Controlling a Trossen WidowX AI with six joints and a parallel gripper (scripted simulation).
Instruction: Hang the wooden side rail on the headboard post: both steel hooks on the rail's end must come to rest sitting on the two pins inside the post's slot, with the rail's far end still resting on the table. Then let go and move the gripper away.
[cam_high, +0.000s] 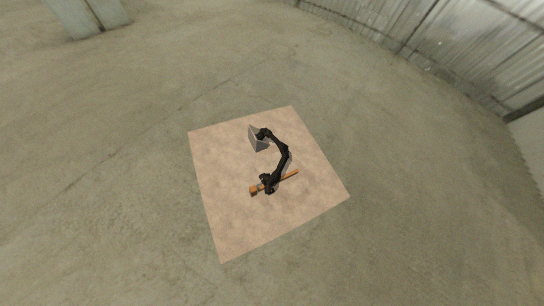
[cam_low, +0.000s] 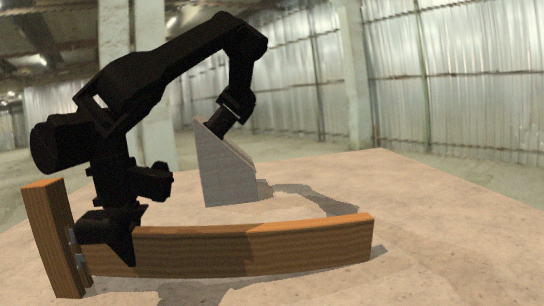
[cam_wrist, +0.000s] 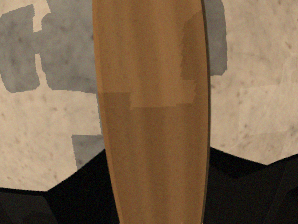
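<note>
The wooden headboard post lies 12 cm to the right of my gripper tip and 4 cm above it.
</note>
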